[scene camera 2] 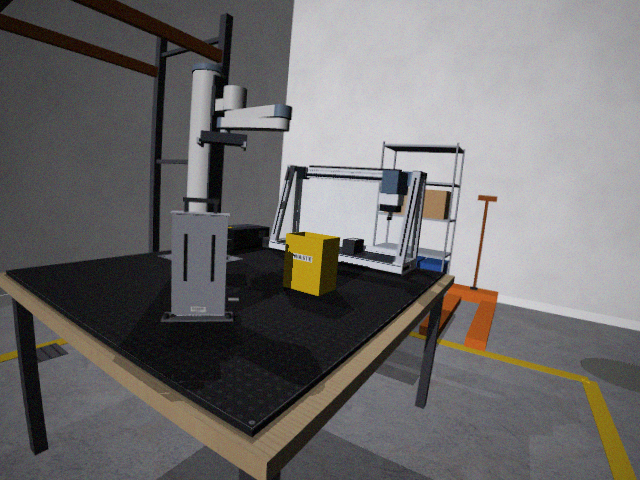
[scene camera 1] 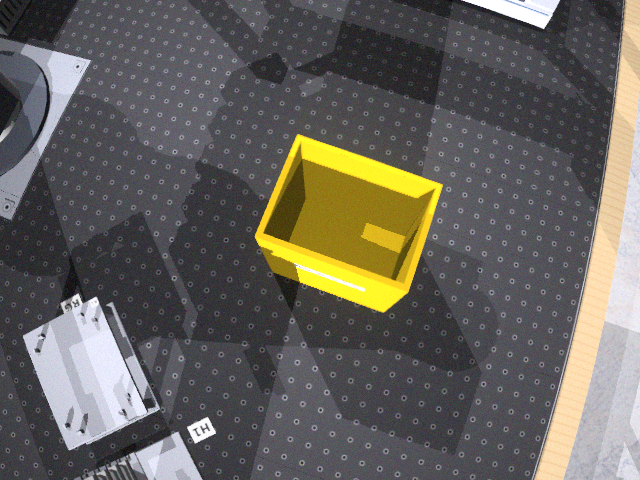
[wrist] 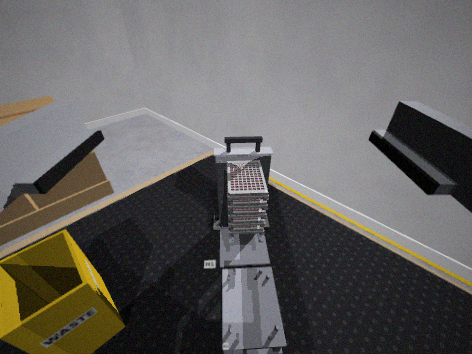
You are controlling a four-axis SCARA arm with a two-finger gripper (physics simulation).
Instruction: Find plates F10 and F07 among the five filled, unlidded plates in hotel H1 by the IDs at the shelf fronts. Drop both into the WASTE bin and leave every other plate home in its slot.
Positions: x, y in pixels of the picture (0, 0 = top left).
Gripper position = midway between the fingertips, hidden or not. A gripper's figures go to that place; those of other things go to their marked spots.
My gripper (wrist: 236, 119): 11 cm from the lens. A grey tower (wrist: 265, 160) is 54 cm from the lens.
